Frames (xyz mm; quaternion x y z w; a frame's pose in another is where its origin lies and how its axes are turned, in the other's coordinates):
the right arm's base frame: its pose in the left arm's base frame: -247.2 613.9 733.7 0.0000 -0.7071 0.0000 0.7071
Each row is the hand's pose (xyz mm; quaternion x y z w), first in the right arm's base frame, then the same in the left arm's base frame.
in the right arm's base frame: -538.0 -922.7 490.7 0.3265 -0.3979 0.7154 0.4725
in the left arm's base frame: -737.9 -308.8 195.7 -0.2750 -0.6155 0.7367 0.0528
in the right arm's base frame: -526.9 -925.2 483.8 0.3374 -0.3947 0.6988 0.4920
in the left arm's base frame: -731.0 -311.3 206.8 -0.2555 -0.6270 0.7327 0.0688
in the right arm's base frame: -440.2 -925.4 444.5 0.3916 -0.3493 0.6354 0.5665
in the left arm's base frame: -691.7 -311.5 293.5 -0.1724 -0.6476 0.7262 0.1536
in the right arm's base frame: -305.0 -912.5 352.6 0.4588 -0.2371 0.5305 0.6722
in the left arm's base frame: -599.8 -298.6 428.7 -0.0507 -0.6430 0.6995 0.3077
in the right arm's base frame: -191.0 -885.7 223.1 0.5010 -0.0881 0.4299 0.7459
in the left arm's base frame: -470.3 -271.8 542.7 0.0503 -0.5897 0.6583 0.4651
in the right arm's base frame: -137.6 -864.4 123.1 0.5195 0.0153 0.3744 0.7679
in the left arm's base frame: -370.3 -250.5 596.1 0.1026 -0.5322 0.6321 0.5538
